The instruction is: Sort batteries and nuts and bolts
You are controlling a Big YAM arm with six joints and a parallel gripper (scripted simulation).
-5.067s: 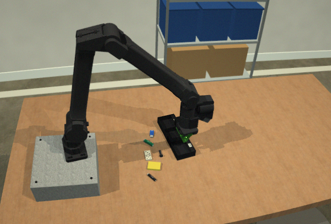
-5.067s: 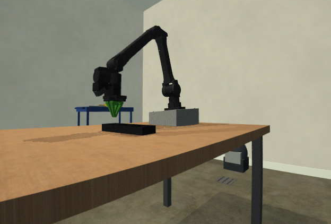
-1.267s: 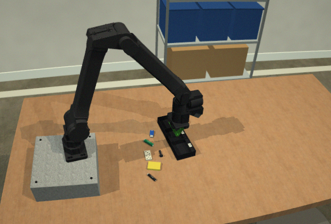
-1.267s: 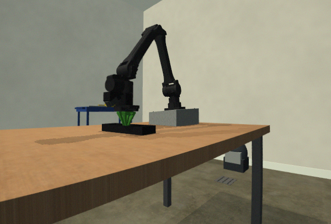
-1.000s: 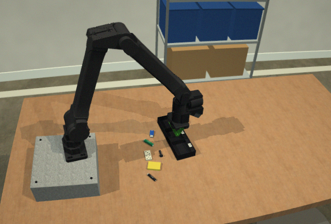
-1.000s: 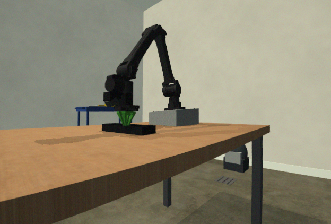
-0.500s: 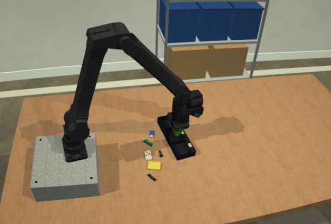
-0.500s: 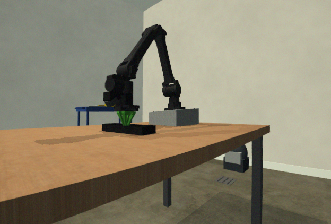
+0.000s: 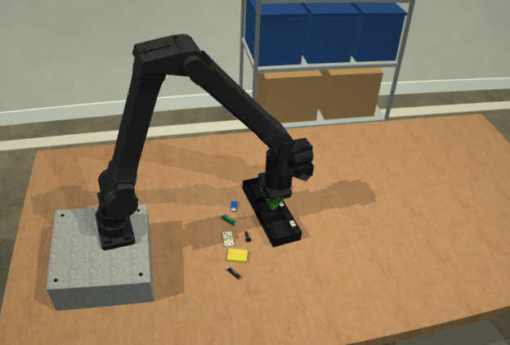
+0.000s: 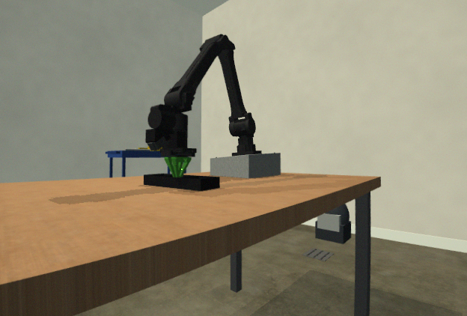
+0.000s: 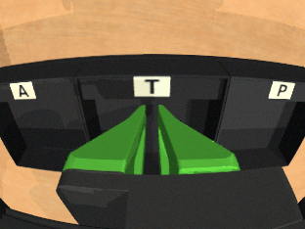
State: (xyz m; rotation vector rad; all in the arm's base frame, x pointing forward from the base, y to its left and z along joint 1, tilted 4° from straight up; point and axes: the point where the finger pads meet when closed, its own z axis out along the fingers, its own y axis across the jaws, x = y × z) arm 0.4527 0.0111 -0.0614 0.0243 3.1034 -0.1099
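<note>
Now: the black tray 1 cm below my hand and 1 cm behind it. From my hand the other things lie so: dark bolt (11 cm behind, 7 cm to the right, 2 cm below); then blue usb stick (10 cm behind, 6 cm to the left, 2 cm below); then green battery (13 cm behind, 2 cm below, 1 cm to the left).
</note>
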